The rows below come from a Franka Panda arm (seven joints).
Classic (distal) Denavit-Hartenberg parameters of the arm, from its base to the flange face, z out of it. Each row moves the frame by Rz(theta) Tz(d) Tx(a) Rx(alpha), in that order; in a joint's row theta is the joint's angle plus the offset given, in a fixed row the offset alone. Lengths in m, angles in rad.
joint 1: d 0.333; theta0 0; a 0; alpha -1.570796
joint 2: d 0; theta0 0; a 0; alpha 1.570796
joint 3: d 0.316; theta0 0; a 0.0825; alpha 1.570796
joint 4: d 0; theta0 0; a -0.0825; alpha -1.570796
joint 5: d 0.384; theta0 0; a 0; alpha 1.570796
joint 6: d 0; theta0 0; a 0.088; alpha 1.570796
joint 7: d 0.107; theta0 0; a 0; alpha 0
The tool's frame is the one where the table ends.
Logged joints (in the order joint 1, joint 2, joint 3, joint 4, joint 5, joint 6, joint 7), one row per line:
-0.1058, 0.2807, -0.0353, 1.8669, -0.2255, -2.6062, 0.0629
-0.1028, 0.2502, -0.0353, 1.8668, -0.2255, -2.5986, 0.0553
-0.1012, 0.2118, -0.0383, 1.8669, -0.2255, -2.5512, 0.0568
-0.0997, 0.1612, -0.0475, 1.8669, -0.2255, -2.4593, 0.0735
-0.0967, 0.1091, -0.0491, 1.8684, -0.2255, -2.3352, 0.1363
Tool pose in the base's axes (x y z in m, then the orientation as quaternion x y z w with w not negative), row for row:
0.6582, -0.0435, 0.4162, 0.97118, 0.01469, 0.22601, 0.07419
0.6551, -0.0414, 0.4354, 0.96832, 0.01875, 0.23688, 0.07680
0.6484, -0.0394, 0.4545, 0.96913, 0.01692, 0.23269, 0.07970
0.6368, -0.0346, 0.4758, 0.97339, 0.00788, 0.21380, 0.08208
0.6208, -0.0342, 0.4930, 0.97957, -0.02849, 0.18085, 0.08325
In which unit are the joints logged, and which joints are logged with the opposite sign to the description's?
The joints are logged in radians. Opposite sign: joint 3, joint 4, joint 6.
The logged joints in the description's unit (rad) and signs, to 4 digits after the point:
-0.1058, 0.2807, 0.0353, -1.8669, -0.2255, 2.6062, 0.0629
-0.1028, 0.2502, 0.0353, -1.8668, -0.2255, 2.5986, 0.0553
-0.1012, 0.2118, 0.0383, -1.8669, -0.2255, 2.5512, 0.0568
-0.0997, 0.1612, 0.0475, -1.8669, -0.2255, 2.4593, 0.0735
-0.0967, 0.1091, 0.0491, -1.8684, -0.2255, 2.3352, 0.1363

